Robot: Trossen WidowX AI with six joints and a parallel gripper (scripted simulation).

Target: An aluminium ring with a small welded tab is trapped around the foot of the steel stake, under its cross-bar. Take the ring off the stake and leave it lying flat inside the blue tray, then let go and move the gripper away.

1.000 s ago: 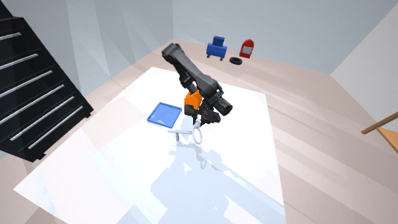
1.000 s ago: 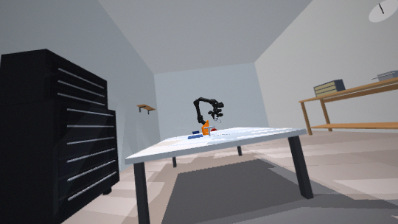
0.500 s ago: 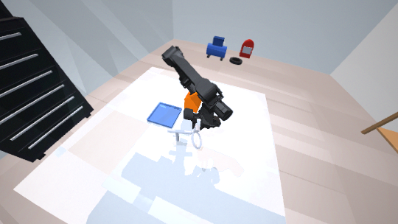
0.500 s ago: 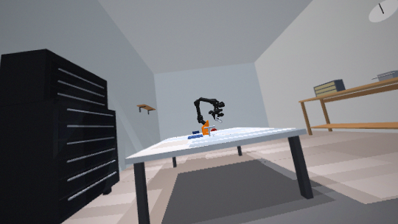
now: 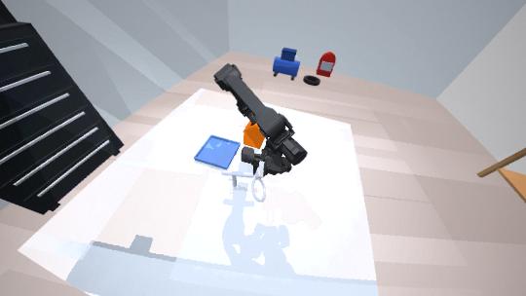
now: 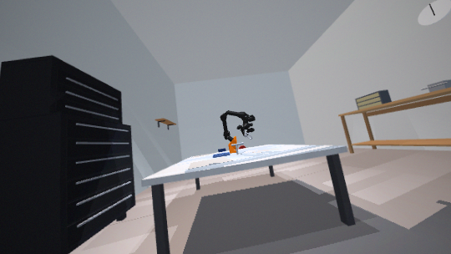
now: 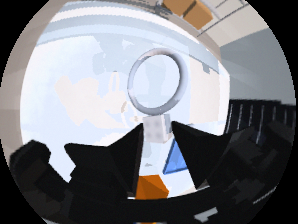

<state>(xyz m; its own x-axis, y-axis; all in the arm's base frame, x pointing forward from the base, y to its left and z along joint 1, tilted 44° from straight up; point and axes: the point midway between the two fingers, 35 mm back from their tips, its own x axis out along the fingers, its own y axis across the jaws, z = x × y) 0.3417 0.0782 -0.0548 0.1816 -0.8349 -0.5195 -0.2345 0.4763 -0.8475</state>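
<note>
The aluminium ring is 5 cm ahead of my gripper tip and 1 cm to the left of it. Round my gripper tip: blue tray (27 cm to the right, 20 cm behind, 17 cm below).
</note>
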